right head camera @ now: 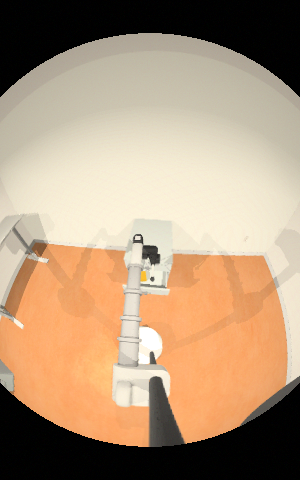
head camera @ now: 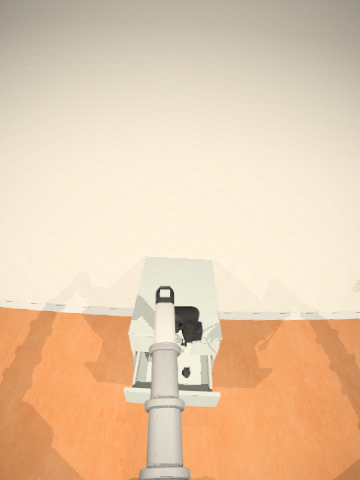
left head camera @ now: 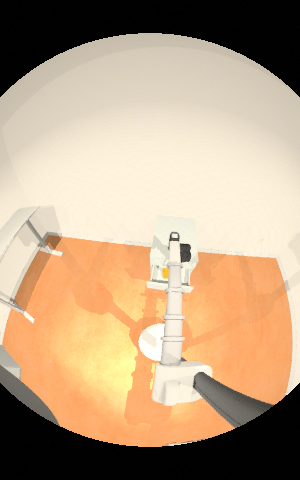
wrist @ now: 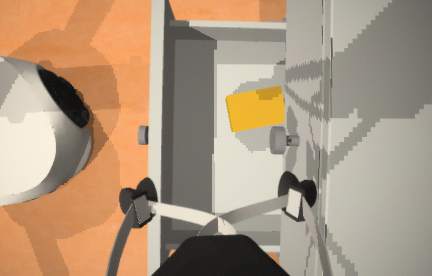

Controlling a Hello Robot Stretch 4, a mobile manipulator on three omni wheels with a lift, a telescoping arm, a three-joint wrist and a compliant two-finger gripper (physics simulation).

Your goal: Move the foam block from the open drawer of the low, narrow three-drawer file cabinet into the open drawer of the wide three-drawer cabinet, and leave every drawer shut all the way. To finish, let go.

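Frame: origin at the robot's base, x ahead, y left, z up, level; centimetres.
Seen in the pictures: gripper, fingertip midpoint: (right head camera: 151, 272) (head camera: 185, 359) (wrist: 217, 190); robot's base, origin of the base link: (right head camera: 141, 343) (left head camera: 158, 340).
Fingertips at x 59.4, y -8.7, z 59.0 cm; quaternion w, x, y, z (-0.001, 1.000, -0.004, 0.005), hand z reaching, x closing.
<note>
Offsets run from my fingertips to a thing's top centre. "spot": to the spot under its first point.
The yellow foam block @(dx +7.1, dy +8.9, dz -18.2 cm) (left head camera: 166, 272) (right head camera: 143, 276) (wrist: 256, 108) lies in the open drawer (head camera: 200, 399) (left head camera: 155, 285) (right head camera: 160, 291) (wrist: 156, 75) of the low, narrow file cabinet (head camera: 180, 272) (left head camera: 175, 225) (right head camera: 152, 230) (wrist: 380, 200), close to the cabinet front. The arm hides the block in the head camera view. My gripper (head camera: 186, 356) (wrist: 217, 190) is open and empty and points down above the drawer, off to one side of the block. In the wrist view one fingertip overlaps the drawer front and the other the cabinet's front edge. I cannot make out the wide cabinet.
My telescoped arm (head camera: 165, 375) (left head camera: 173, 305) (right head camera: 131, 305) reaches over the drawer. A knob @(spot: dx +6.9, dy +4.2, dz -3.8 cm) (wrist: 278, 140) juts from the cabinet front beside the block. My round white base (left head camera: 150, 342) (right head camera: 151, 345) (wrist: 30, 150) stands before the drawer. A white table-like piece (left head camera: 20, 227) stands far left.
</note>
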